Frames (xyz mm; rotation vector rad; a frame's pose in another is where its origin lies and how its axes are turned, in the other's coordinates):
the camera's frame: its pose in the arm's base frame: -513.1 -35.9 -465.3 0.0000 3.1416 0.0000
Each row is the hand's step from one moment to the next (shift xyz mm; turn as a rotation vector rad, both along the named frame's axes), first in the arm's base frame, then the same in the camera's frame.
Working: the arm's base frame: its pose in the camera's frame: -513.1 35.9 -465.3 0.0000 3.1416 0.0000

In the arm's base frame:
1: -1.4 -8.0 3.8 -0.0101 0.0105 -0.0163
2: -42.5 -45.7 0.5 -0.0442 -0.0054 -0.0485
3: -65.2 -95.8 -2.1 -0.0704 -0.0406 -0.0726
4: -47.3 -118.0 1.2 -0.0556 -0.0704 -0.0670
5: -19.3 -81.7 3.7 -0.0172 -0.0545 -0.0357
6: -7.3 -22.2 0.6 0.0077 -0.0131 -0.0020
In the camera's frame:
1: 1.4 -8.0 -3.8 0.0101 0.0105 0.0163
2: 42.5 -45.7 -0.5 0.0442 -0.0054 0.0485
3: 65.2 -95.8 2.1 0.0704 -0.0406 0.0726
4: 47.3 -118.0 -1.2 0.0556 -0.0704 0.0670
5: 19.3 -81.7 -3.7 0.0172 -0.0545 0.0357
6: 7.3 -22.2 -0.6 -0.0077 -0.0131 0.0020

